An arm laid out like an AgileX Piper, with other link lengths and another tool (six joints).
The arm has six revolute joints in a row. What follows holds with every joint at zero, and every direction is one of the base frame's.
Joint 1 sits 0.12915 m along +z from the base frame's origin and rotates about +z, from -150.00 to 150.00 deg.
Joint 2 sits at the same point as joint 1 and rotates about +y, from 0.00 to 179.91 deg.
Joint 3 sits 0.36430 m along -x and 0.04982 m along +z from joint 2 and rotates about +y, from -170.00 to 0.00 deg.
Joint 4 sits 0.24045 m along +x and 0.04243 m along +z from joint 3 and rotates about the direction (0.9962, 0, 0.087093), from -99.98 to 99.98 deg.
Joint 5 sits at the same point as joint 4 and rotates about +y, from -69.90 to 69.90 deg.
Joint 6 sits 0.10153 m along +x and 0.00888 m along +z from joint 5 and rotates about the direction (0.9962, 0, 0.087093), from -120.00 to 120.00 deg.
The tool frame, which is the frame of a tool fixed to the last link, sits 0.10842 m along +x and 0.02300 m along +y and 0.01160 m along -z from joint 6; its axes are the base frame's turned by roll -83.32, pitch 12.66 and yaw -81.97 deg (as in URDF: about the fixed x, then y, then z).
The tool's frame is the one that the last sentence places.
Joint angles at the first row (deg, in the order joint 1, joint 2, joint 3, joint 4, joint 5, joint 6):
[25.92 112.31 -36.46 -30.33 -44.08 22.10]
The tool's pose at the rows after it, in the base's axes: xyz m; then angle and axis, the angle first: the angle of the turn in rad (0 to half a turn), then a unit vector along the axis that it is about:
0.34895, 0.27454, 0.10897, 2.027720, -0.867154, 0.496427, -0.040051
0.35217, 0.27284, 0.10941, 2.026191, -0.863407, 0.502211, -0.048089
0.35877, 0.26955, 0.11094, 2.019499, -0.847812, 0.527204, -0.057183
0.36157, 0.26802, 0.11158, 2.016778, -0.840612, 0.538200, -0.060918
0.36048, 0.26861, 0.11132, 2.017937, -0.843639, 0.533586, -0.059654
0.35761, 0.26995, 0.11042, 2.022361, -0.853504, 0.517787, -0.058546
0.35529, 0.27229, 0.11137, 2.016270, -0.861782, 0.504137, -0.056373
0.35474, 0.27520, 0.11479, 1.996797, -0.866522, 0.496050, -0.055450
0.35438, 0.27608, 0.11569, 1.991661, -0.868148, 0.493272, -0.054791
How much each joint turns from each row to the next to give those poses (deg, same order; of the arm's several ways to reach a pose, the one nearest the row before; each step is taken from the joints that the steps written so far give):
[0.01 0.00 0.00 -0.13 0.00 -1.62]
[0.00 0.00 0.00 1.45 0.00 -0.82]
[0.00 0.00 0.00 3.08 0.00 -0.09]
[-0.01 0.00 0.00 1.33 0.00 0.00]
[0.00 0.00 0.00 -0.52 0.00 -0.04]
[0.00 0.00 0.00 -1.38 0.01 -0.57]
[0.01 0.00 0.00 -1.31 -0.56 -0.24]
[0.00 0.00 0.00 -0.68 -1.24 -0.09]
[-0.01 0.00 0.00 -0.28 -0.33 0.00]

